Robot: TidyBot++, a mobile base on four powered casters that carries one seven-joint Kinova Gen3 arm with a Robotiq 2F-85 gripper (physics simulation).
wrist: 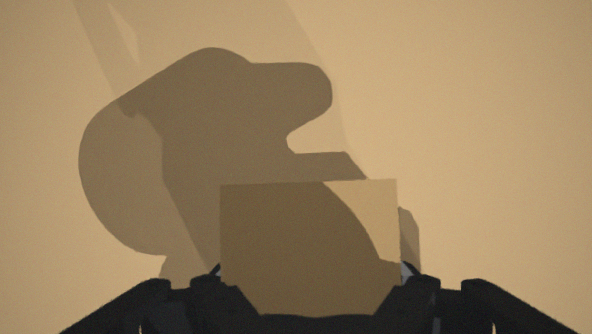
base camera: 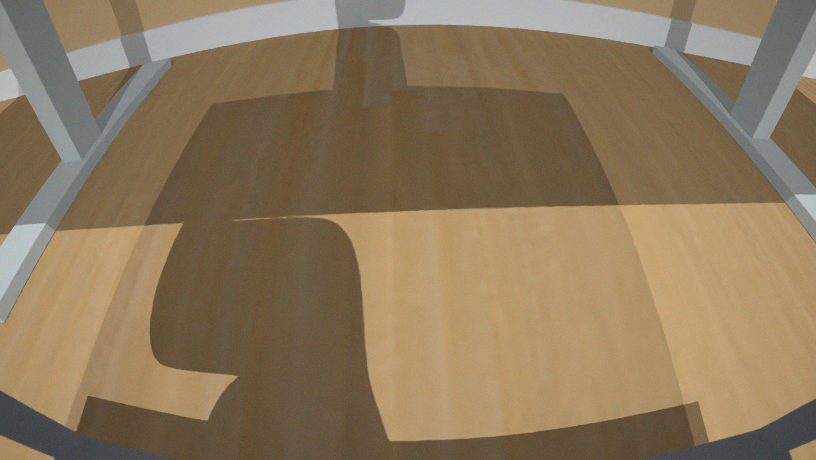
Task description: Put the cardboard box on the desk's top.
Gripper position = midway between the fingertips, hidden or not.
Observation:
In view: the gripper (wrist: 313, 271), a cardboard box (wrist: 315, 249) and a desk (wrist: 125, 125).
The base camera view misses the cardboard box: it is out of frame.

